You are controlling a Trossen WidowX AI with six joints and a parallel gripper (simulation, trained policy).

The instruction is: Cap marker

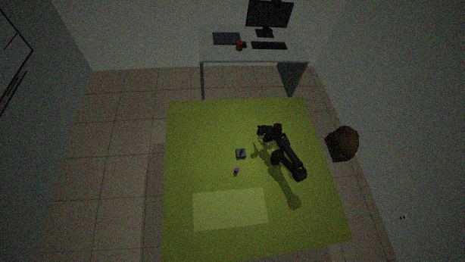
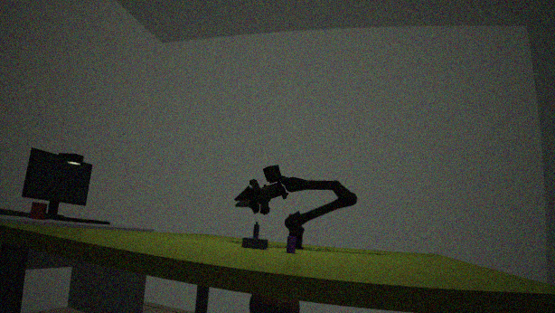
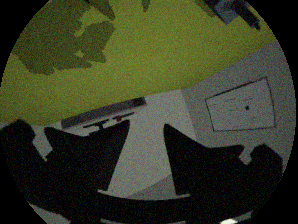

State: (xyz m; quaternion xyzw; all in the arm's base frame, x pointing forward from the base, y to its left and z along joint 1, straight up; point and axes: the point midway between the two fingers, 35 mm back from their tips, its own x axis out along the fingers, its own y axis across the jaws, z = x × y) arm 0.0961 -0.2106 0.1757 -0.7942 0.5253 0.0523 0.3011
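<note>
The purple cap is 21 cm ahead of my gripper tip, 30 cm to the left of it and 14 cm below it. Also, from my gripper tip: dark holder block 15 cm ahead, 15 cm to the left, 15 cm below; marker 15 cm ahead, 15 cm to the left, 10 cm below.
</note>
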